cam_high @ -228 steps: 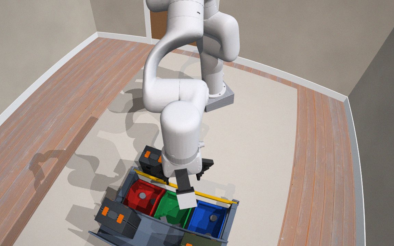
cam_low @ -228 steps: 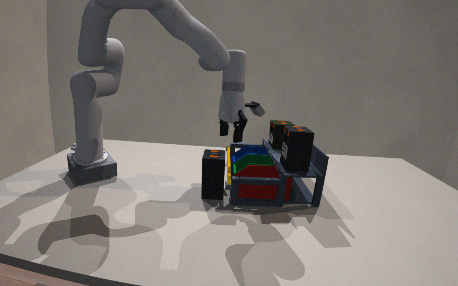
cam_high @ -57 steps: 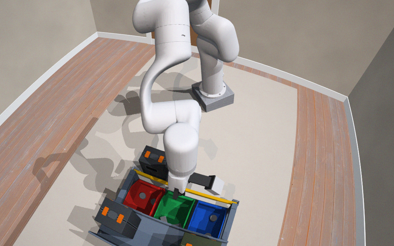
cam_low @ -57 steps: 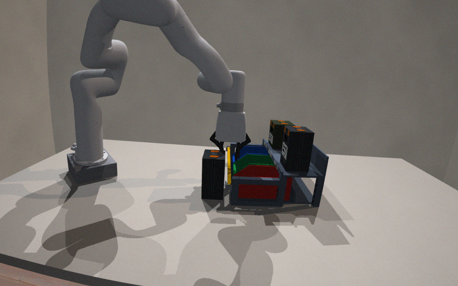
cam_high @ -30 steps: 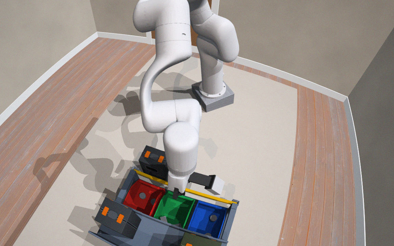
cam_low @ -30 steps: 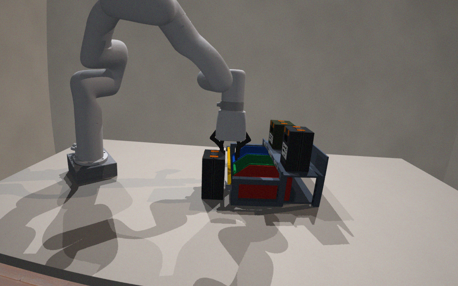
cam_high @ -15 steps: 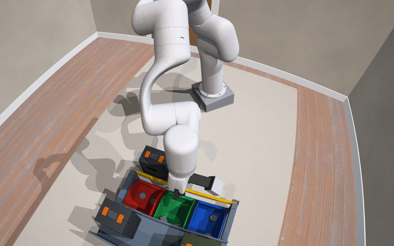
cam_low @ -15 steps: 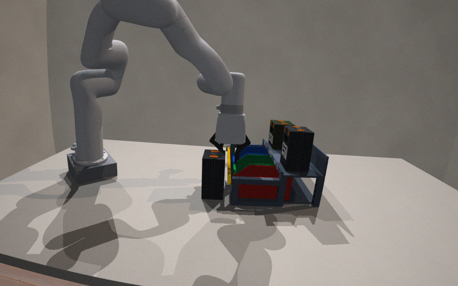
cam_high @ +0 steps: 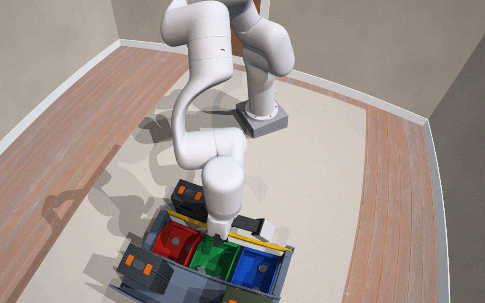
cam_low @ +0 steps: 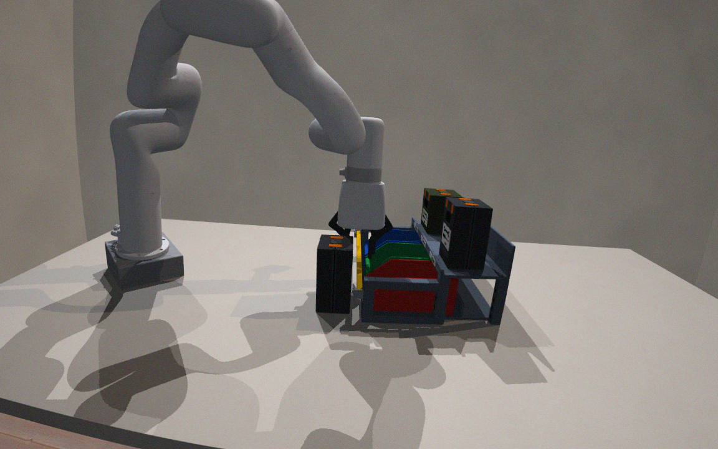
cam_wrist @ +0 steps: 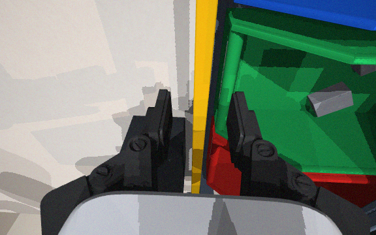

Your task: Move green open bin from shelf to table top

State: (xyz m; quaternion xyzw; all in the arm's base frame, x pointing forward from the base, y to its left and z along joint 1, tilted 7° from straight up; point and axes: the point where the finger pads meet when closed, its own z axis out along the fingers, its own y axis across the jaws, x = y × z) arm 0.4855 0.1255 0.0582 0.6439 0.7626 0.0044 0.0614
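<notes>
My hand is 20 mm above the yellow bar. Also, from my hand: green bin: 100 mm ahead, 20 mm to the left, 40 mm below; then red bin: 120 mm ahead, 90 mm to the right, 40 mm below; then black case: 30 mm behind, 120 mm to the right, 10 mm below.
</notes>
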